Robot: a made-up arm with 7 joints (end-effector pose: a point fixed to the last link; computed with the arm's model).
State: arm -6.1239 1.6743 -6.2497 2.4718 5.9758 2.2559 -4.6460
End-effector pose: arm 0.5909 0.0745 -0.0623 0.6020 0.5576 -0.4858 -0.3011
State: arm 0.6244 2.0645 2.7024 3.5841 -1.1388 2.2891 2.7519
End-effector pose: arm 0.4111 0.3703 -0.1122 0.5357 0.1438 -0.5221 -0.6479
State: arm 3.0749 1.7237 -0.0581 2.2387 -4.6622 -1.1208 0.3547
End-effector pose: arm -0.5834 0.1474 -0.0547 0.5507 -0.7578 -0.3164 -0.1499
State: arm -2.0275 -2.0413 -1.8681 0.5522 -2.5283 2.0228 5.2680
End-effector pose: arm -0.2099 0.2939 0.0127 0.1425 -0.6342 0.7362 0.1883
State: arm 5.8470 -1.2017 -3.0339 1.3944 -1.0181 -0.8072 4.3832
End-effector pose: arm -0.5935 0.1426 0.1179 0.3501 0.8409 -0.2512 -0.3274
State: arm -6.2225 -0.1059 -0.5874 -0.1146 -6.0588 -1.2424 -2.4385
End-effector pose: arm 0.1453 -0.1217 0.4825 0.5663 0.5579 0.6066 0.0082
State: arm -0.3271 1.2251 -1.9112 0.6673 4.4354 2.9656 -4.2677
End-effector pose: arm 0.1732 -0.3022 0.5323 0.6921 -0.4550 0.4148 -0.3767
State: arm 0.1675 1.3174 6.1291 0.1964 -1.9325 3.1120 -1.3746
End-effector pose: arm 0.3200 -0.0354 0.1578 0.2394 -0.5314 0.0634 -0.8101
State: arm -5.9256 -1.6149 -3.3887 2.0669 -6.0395 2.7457 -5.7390
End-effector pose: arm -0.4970 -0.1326 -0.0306 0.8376 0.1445 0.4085 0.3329
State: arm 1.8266 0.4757 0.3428 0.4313 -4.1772 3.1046 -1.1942
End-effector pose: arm -0.2128 0.2858 0.4477 0.5481 0.0074 0.0639 0.8339
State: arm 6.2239 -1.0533 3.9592 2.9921 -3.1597 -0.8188 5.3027
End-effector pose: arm -0.6727 -0.0755 0.5256 0.0943 0.7056 0.3330 -0.6183
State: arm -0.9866 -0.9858 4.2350 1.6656 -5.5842 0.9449 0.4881
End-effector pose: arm -0.6214 0.2255 0.4031 0.1277 0.4191 0.6399 -0.6314
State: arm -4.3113 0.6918 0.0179 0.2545 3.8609 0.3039 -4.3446
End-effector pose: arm -0.1124 0.1974 0.2244 0.1374 0.3056 0.9421 -0.0128
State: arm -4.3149 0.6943 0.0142 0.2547 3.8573 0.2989 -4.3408
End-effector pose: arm -0.1111 0.1978 0.2241 0.1386 0.3091 0.9407 -0.0158
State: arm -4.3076 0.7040 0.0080 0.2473 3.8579 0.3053 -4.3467
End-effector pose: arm -0.1100 0.1953 0.2223 0.1455 0.3040 0.9413 -0.0179
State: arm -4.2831 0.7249 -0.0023 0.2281 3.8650 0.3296 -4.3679
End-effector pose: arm -0.1092 0.1884 0.2186 0.1616 0.2852 0.9446 -0.0184
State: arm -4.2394 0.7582 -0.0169 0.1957 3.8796 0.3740 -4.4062
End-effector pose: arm -0.1081 0.1769 0.2133 0.1881 0.2498 0.9497 -0.0167
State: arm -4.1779 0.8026 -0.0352 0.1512 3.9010 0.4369 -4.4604
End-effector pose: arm -0.1059 0.1614 0.2079 0.2243 0.1972 0.9543 -0.0128
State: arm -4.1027 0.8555 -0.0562 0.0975 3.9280 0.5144 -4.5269
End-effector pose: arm -0.1018 0.1439 0.2041 0.2684 0.1293 0.9546 -0.0064
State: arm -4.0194 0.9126 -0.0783 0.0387 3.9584 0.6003 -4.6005
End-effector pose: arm -0.0959 0.1266 0.2032 0.3165 0.0502 0.9473 0.0017
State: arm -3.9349 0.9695 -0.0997 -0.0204 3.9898 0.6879 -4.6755
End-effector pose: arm -0.0890 0.1118 0.2055 0.3644 -0.0333 0.9306 0.0109
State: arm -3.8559 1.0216 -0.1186 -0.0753 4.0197 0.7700 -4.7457
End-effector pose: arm -0.0825 0.1006 0.2105 0.4077 -0.1133 0.9058 0.0200
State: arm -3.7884 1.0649 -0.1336 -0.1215 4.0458 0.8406 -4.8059
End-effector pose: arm -0.0775 0.0929 0.2166 0.4429 -0.1822 0.8774 0.0282
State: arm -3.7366 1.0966 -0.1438 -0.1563 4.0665 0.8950 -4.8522
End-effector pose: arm -0.0744 0.0883 0.2222 0.4684 -0.2349 0.8510 0.0350
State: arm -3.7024 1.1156 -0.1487 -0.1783 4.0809 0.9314 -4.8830
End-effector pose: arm -0.0729 0.0858 0.2262 0.4836 -0.2696 0.8318 0.0403
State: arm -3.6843 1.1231 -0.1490 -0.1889 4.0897 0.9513 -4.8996
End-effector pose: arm -0.0726 0.0848 0.2283 0.4901 -0.2881 0.8214 0.0445
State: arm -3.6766 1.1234 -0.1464 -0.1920 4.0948 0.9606 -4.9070
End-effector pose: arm -0.0728 0.0845 0.2290 0.4913 -0.2963 0.8176 0.0479
